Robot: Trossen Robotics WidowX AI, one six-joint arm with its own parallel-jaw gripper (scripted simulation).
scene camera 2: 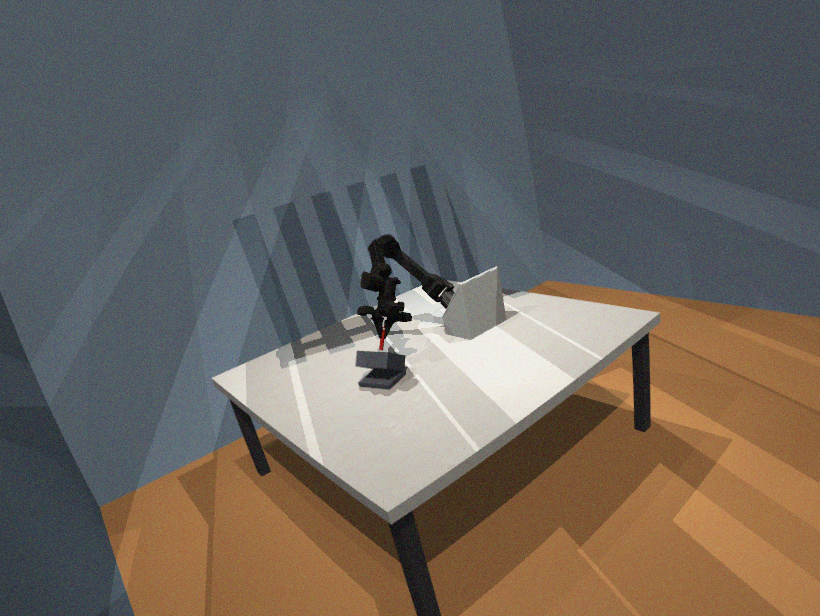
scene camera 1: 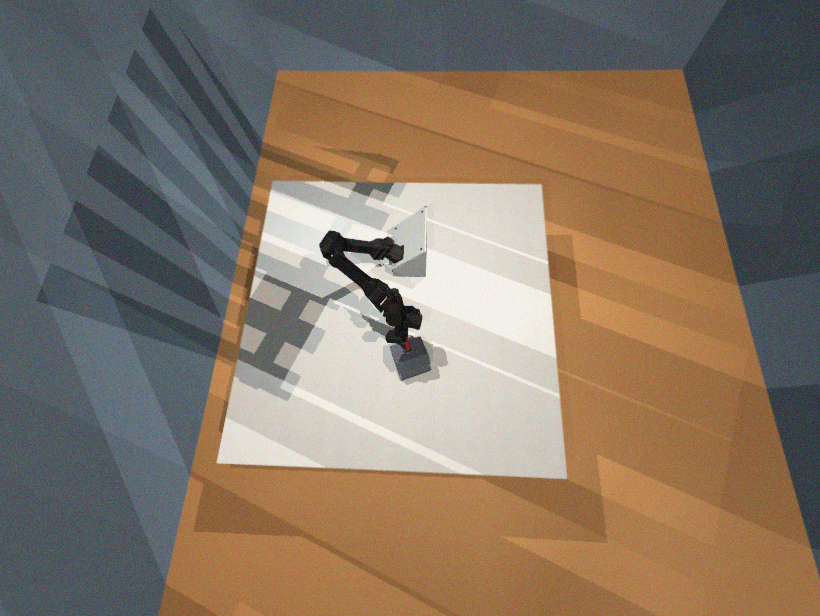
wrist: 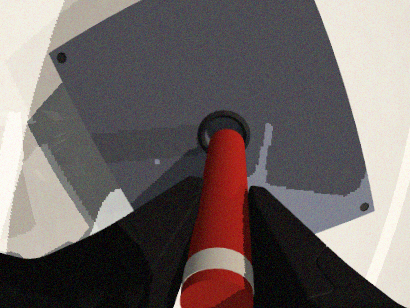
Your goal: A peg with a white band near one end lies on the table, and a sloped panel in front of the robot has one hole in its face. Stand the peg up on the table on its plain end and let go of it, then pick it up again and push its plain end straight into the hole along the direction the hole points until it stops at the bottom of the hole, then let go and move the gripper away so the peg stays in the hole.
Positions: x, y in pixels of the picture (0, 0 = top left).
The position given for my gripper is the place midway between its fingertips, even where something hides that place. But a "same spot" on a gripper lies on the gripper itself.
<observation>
My gripper shows in scene camera 2, in scene camera 1 and in the wrist view (224, 196). The same spot on my gripper: (scene camera 2: 377, 318) is (scene camera 1: 404, 333).
</observation>
